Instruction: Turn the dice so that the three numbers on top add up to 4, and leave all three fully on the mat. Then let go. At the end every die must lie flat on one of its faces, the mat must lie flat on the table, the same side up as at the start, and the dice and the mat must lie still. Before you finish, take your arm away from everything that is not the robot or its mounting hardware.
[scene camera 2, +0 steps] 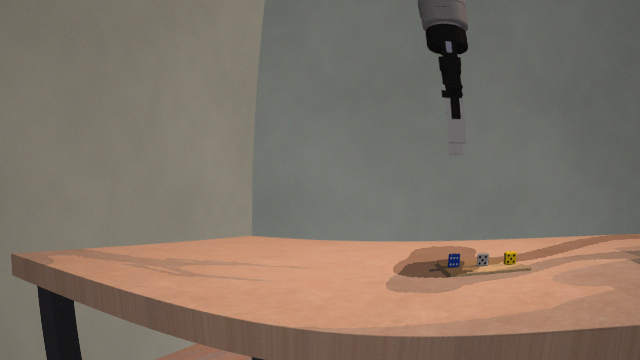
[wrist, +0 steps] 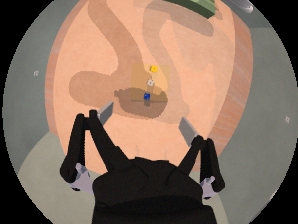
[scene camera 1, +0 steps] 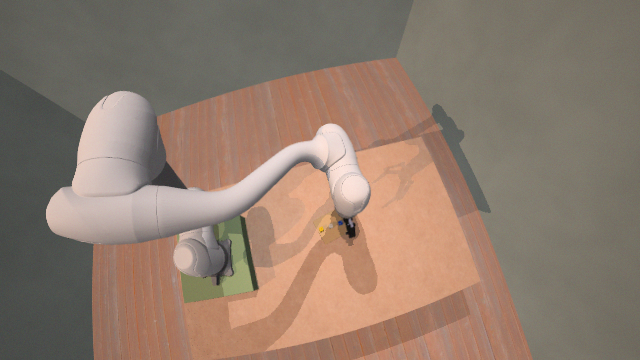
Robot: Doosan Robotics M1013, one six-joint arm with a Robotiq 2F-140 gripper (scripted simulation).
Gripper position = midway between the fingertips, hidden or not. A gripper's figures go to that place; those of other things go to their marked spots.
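My gripper (scene camera 2: 456, 149) is 0.7 m from the lens. There is a tan mat (scene camera 2: 467, 268) as well, and it is 0.67 m from the lens.
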